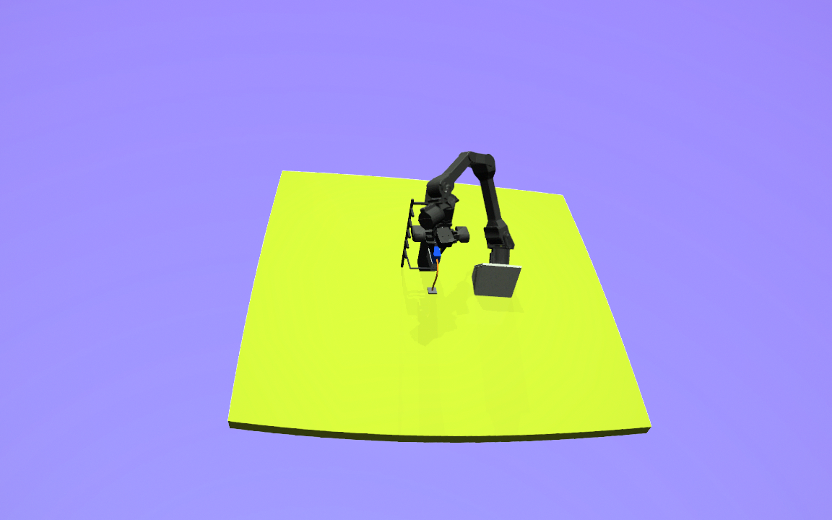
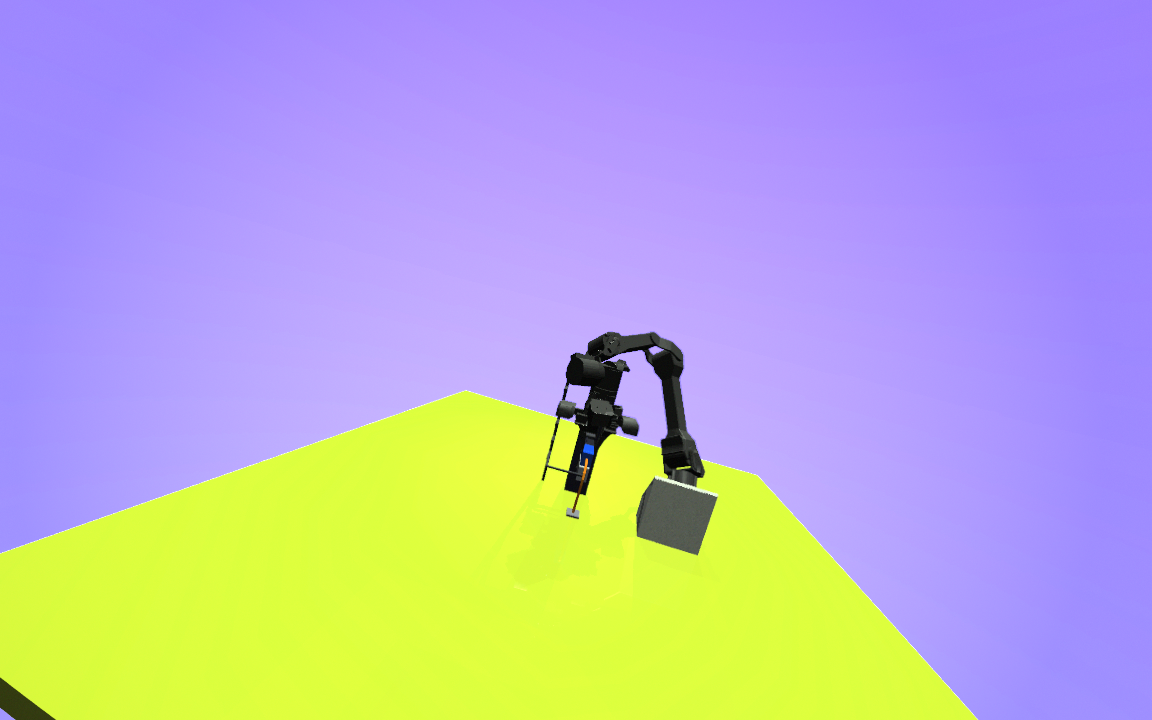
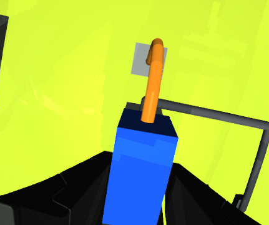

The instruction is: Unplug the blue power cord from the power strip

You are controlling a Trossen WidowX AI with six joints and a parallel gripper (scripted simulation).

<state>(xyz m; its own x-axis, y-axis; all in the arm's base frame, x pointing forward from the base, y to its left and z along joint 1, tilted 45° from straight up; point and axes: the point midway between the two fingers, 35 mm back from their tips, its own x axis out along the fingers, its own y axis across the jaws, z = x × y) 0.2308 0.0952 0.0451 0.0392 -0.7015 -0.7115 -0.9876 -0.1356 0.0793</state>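
My gripper tip is 1 cm short of the blue plug and 2 cm to the left of it.
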